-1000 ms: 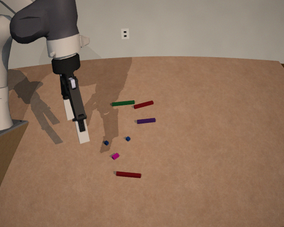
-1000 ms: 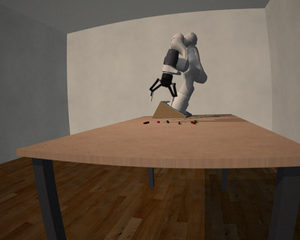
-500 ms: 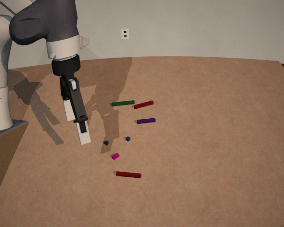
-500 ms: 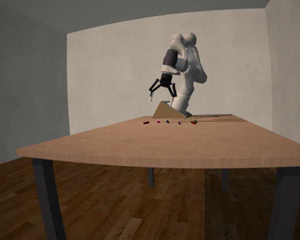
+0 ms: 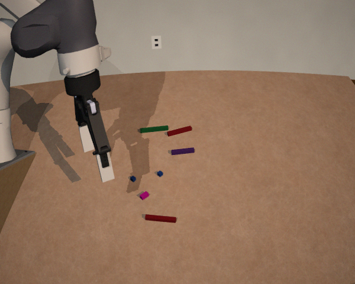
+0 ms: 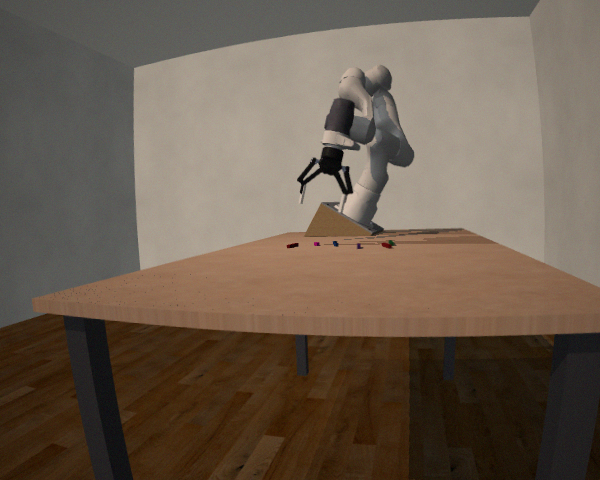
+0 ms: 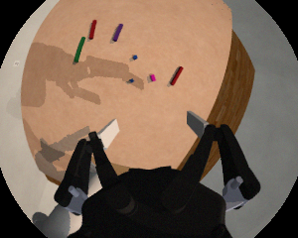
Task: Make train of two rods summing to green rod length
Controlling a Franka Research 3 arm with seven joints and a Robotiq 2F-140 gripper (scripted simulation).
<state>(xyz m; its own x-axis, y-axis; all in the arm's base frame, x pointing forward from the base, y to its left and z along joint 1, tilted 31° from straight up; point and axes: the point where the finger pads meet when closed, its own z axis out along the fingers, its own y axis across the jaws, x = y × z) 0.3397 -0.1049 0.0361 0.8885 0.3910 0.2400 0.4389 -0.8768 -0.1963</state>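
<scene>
Now: the magenta rod 120 mm below my hand and 90 mm ahead of it. From my hand the other things lie so: purple rod 190 mm ahead, 150 mm to the left, 120 mm below; green rod 240 mm to the left, 120 mm below, 110 mm ahead.
</scene>
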